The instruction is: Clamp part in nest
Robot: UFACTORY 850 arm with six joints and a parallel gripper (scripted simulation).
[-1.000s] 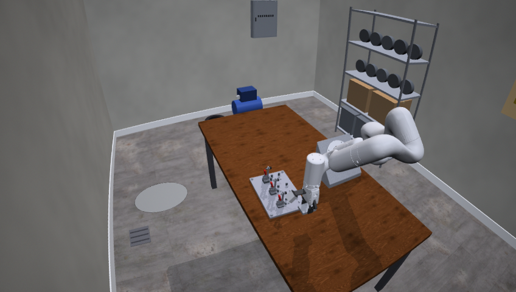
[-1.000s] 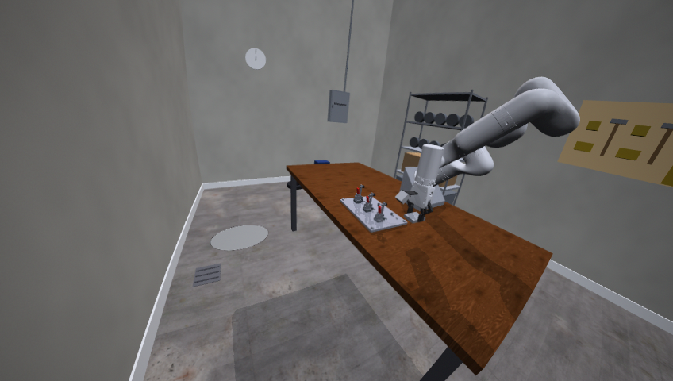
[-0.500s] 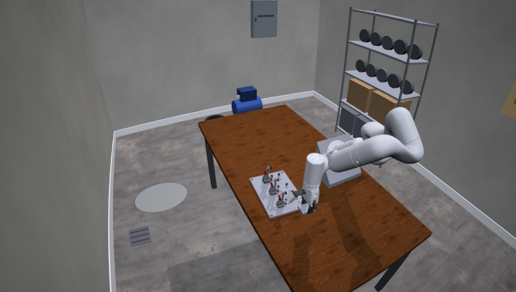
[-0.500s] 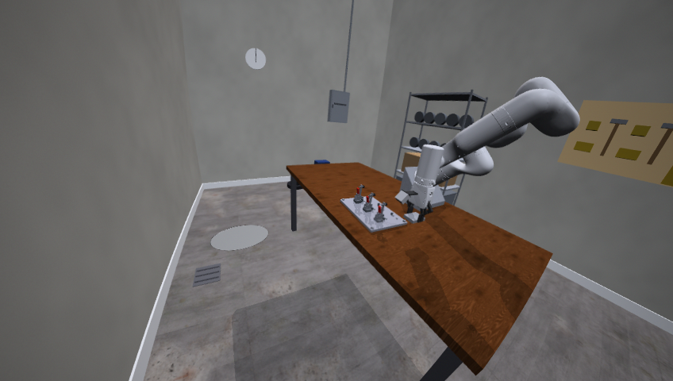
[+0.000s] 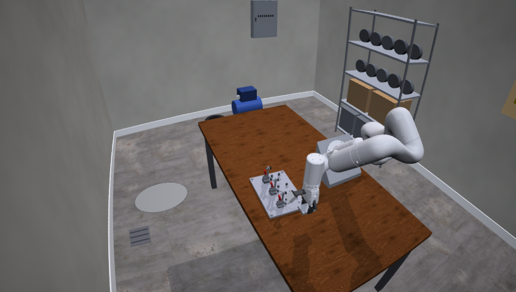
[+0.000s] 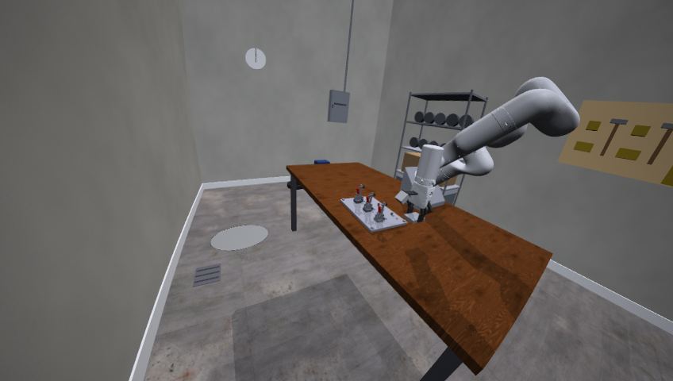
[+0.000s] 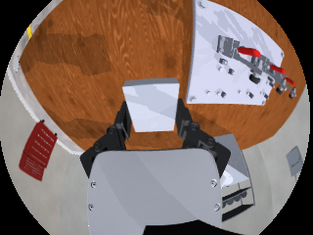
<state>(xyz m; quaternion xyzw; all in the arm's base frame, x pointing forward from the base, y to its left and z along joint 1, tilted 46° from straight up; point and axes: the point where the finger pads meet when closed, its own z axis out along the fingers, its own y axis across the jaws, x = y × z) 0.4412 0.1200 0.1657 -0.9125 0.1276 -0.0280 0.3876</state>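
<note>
The grey fixture plate lies 26 cm to the right of my hand and 10 cm below it. Round my hand: flat grey part 1 cm below.
</note>
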